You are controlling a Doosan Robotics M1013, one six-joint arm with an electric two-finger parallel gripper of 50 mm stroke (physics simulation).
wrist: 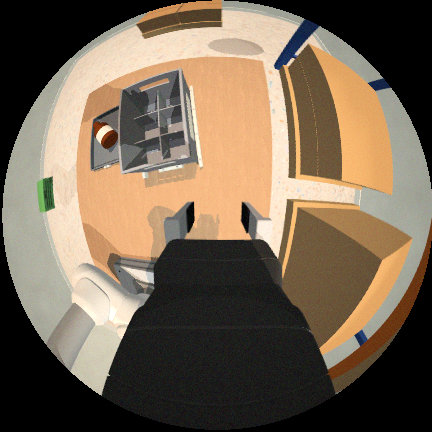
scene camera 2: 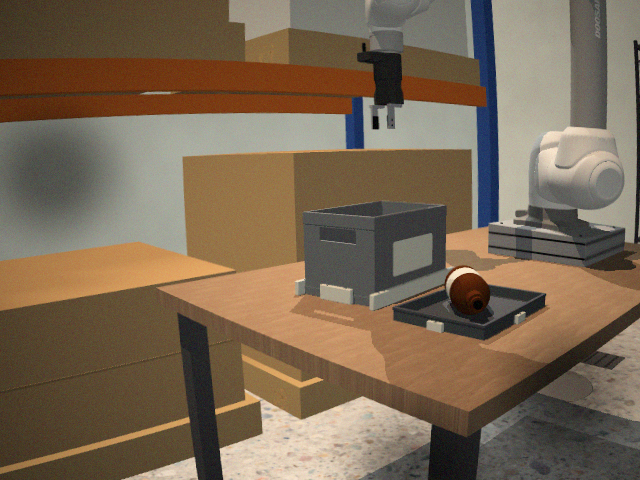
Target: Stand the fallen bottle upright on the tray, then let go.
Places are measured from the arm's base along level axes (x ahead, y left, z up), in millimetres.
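Pixels of known places: gripper, between the fingertips: (wrist: pixel 217 210) (scene camera 2: pixel 383 129); arm's base, origin of its link: (scene camera 2: pixel 551 225).
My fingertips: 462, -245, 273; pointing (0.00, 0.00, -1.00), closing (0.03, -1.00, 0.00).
Ahead of a thing's pixels: the offset from my fingertips to its top centre, as dx, dy, dz. Level surfaces: height alone.
A brown bottle {+227, +460, -274} (scene camera 2: pixel 469 294) (wrist: pixel 106 135) with a white band lies on its side in the shallow dark tray {+208, +457, -327} (scene camera 2: pixel 439 323) (wrist: pixel 95 159). In the scene view its neck points toward the camera; in the wrist view its neck points to the upper left. My gripper (scene camera 2: pixel 383 117) (wrist: pixel 217 210) is open and empty. It hangs high above the table, well away from the bottle and the tray. Part of the tray is hidden behind the crate in the wrist view.
A tall grey crate {+192, +178, -178} (scene camera 2: pixel 338 263) (wrist: pixel 186 120) with inner compartments stands right beside the tray, held by pale strips. The robot base (scene camera 2: pixel 537 240) stands on the table {dz -353} (scene camera 2: pixel 330 335) (wrist: pixel 230 125). Cardboard boxes (scene camera 2: pixel 382 180) (wrist: pixel 325 250) and an orange shelf beam (scene camera 2: pixel 180 77) stand behind the table.
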